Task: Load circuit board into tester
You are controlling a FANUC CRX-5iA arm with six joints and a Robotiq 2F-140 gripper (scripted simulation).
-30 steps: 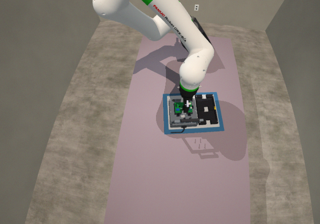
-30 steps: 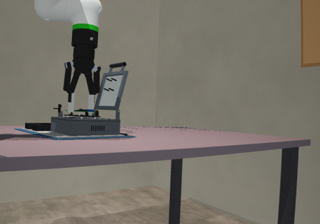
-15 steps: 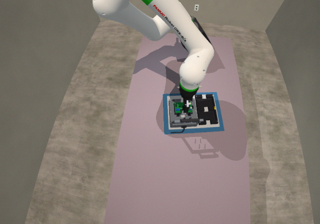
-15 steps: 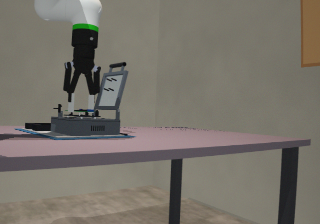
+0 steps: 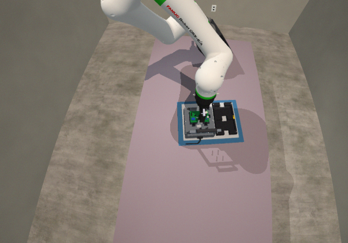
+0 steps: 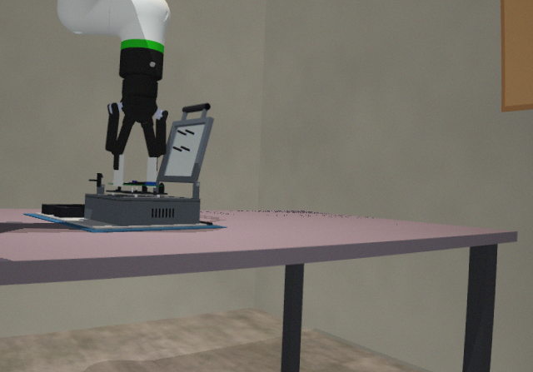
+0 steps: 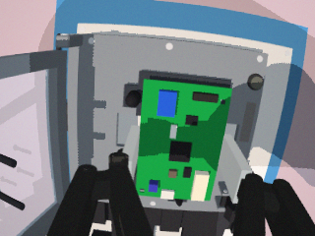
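Now: hand 2 cm above the green circuit board. Also, from my hand: tester lid 13 cm ahead, 8 cm above; then latch hook 6 cm to the left, 6 cm behind, 2 cm below; then tester 4 cm to the left, 3 cm ahead, 1 cm above.
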